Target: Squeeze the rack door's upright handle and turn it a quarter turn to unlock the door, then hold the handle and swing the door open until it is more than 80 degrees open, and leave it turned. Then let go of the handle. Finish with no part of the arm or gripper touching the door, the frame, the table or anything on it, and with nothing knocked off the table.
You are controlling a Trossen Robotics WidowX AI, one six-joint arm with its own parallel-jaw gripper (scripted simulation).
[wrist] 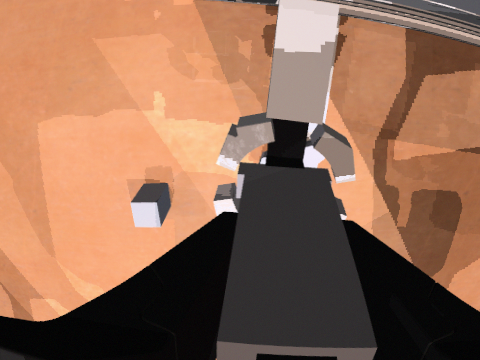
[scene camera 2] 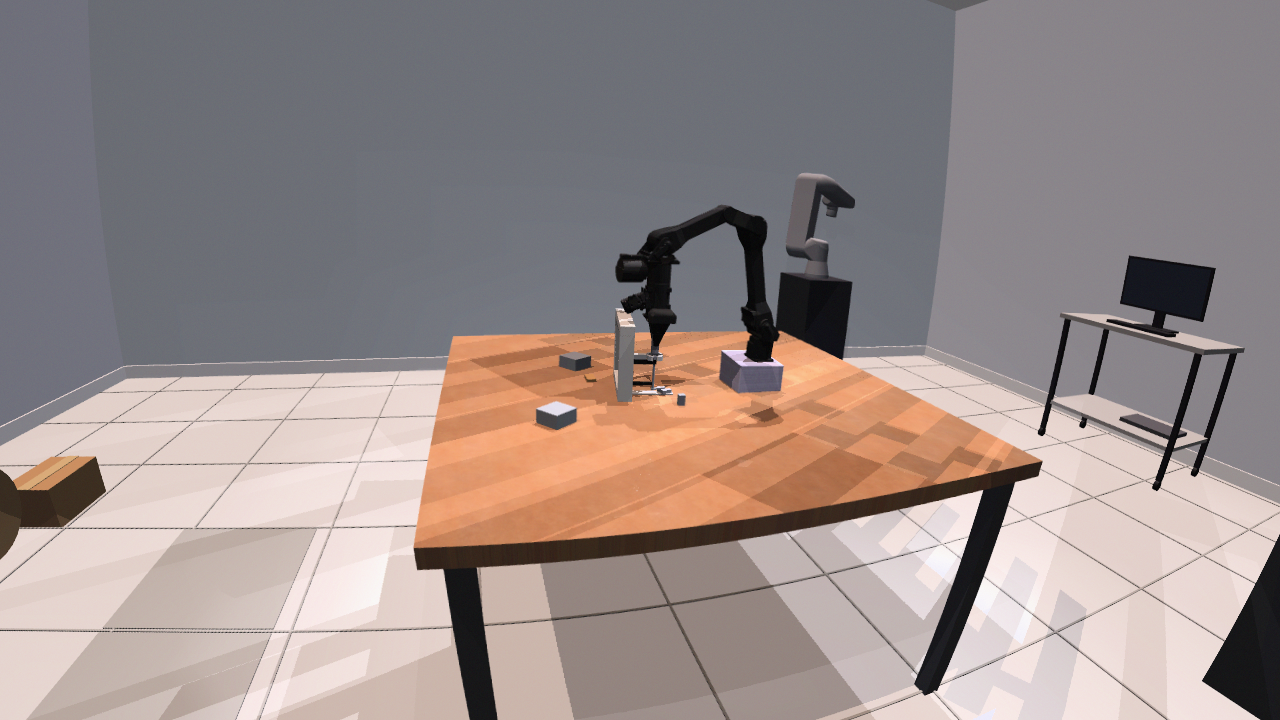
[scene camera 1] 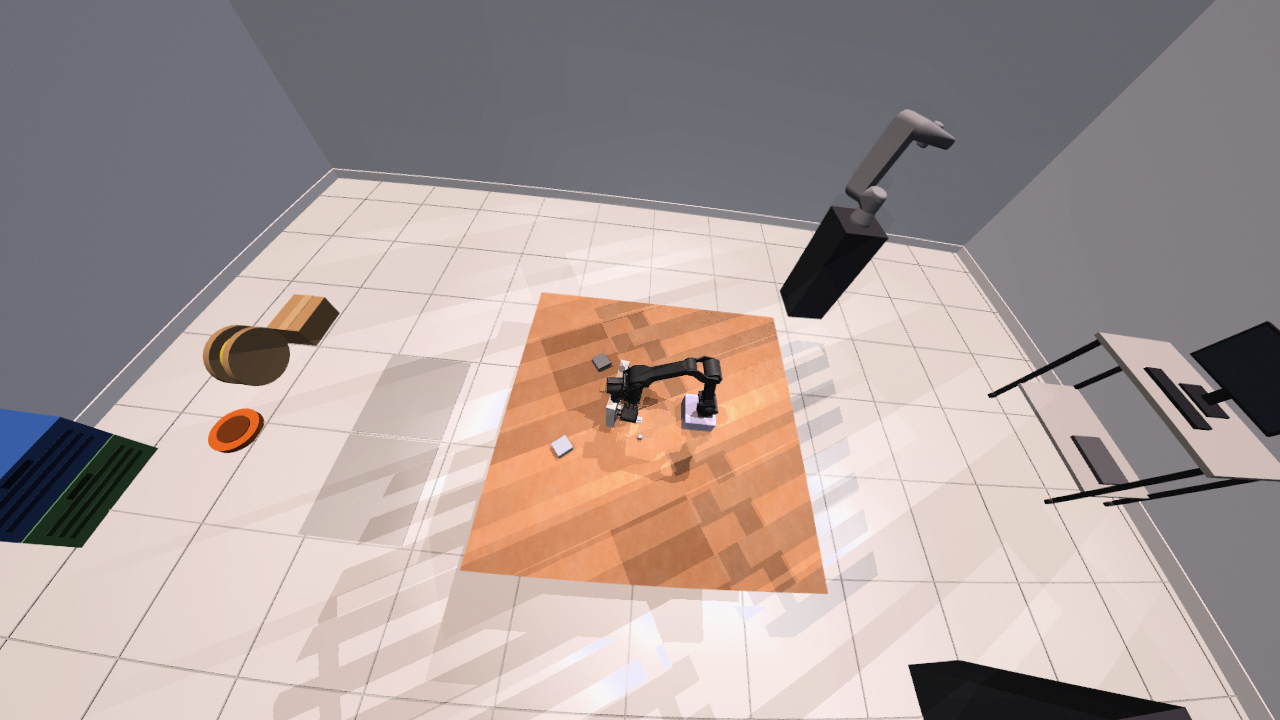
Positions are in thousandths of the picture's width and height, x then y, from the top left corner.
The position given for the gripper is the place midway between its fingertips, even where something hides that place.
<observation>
In view: the gripper (scene camera 2: 512,478).
The gripper is seen too in the wrist view (wrist: 597,646).
</observation>
